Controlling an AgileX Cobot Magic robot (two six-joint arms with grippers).
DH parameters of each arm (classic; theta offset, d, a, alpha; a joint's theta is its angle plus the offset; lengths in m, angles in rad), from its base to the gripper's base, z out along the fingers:
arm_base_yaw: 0 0.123 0 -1.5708
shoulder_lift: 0.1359 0 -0.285 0
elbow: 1.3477 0 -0.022 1.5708
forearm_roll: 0 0.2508 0 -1.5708
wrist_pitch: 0 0 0.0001 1.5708
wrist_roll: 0 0.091 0 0
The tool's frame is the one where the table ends.
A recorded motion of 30 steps. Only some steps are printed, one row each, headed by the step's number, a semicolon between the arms.
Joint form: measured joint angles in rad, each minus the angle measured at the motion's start. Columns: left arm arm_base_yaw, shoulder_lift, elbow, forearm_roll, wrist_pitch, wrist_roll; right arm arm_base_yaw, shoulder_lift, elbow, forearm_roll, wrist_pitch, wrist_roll.
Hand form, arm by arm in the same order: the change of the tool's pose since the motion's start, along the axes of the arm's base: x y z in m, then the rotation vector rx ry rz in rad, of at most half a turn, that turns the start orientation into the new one. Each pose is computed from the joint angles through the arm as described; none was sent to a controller.
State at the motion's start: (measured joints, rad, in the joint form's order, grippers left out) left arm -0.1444 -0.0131 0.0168 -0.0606 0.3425 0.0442; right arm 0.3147 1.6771 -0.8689 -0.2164 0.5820 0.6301
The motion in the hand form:
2: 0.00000 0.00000 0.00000 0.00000 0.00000 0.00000; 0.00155 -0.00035 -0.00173 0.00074 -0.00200 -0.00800
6: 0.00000 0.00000 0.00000 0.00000 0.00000 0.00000; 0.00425 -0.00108 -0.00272 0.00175 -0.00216 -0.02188
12: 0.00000 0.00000 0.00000 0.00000 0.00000 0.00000; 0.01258 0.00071 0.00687 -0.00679 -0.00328 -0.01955
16: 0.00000 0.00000 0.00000 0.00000 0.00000 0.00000; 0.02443 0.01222 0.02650 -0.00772 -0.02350 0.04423
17: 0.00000 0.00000 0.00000 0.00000 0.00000 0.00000; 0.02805 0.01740 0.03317 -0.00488 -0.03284 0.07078
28: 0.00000 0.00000 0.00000 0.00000 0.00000 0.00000; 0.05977 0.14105 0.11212 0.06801 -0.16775 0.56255
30: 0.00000 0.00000 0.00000 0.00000 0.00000 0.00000; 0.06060 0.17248 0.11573 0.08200 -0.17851 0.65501
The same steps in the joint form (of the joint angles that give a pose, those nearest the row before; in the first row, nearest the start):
2: 0.0000 0.0000 0.0000 0.0000 0.0000 0.0000; -0.0023 0.0079 -0.0018 -0.0052 -0.0071 0.0108
6: 0.0000 0.0000 0.0000 0.0000 0.0000 0.0000; -0.0069 0.0176 -0.0101 -0.0085 -0.0076 0.0230
12: 0.0000 0.0000 0.0000 0.0000 0.0000 0.0000; -0.0074 0.0232 -0.0641 -0.0053 0.0420 0.0091
16: 0.0000 0.0000 0.0000 0.0000 0.0000 0.0000; 0.0141 0.0259 -0.1565 0.0205 0.1054 -0.0628
17: 0.0000 0.0000 0.0000 0.0000 0.0000 0.0000; 0.0242 0.0279 -0.1879 0.0317 0.1223 -0.0895
28: 0.0000 0.0000 0.0000 0.0000 0.0000 0.0000; 0.2622 0.1844 -0.7153 0.1952 0.3206 -0.4524
30: 0.0000 0.0000 0.0000 0.0000 0.0000 0.0000; 0.3188 0.2488 -0.8241 0.2183 0.3504 -0.4983

